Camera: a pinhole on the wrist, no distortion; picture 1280 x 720 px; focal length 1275.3 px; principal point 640.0 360.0 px. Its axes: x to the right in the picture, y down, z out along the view. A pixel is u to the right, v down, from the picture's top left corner.
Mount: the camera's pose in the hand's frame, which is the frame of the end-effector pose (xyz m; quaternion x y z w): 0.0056 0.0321 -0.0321 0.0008 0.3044 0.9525 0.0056
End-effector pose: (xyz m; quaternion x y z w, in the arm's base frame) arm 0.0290 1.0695 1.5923 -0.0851 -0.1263 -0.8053 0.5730
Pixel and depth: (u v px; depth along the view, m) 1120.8 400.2 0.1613
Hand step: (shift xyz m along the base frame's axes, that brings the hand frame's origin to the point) 0.1325 0.0418 0.0950
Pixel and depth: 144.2 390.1 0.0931
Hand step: 0.0650 -0.0506 0.0638
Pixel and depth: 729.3 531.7 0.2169
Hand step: 0.1284 0.0147 0.1658
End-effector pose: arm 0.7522 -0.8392 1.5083 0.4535 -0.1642 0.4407 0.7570
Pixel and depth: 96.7 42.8 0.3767
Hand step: -0.1378 -0.0309 0.4037
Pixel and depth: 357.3 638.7 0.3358
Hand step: -0.0476 -0.1610 0.2945
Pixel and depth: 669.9 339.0 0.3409
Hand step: -0.1551 -0.1549 0.2562
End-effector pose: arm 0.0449 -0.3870 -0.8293 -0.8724 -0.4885 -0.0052 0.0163
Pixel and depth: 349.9 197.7 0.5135
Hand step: 0.3888 -0.0807 -0.3541
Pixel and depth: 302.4 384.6 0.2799
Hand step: 0.2023 -0.0231 -0.2015
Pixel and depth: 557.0 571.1 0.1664
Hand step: 0.0984 -0.0369 -0.1214
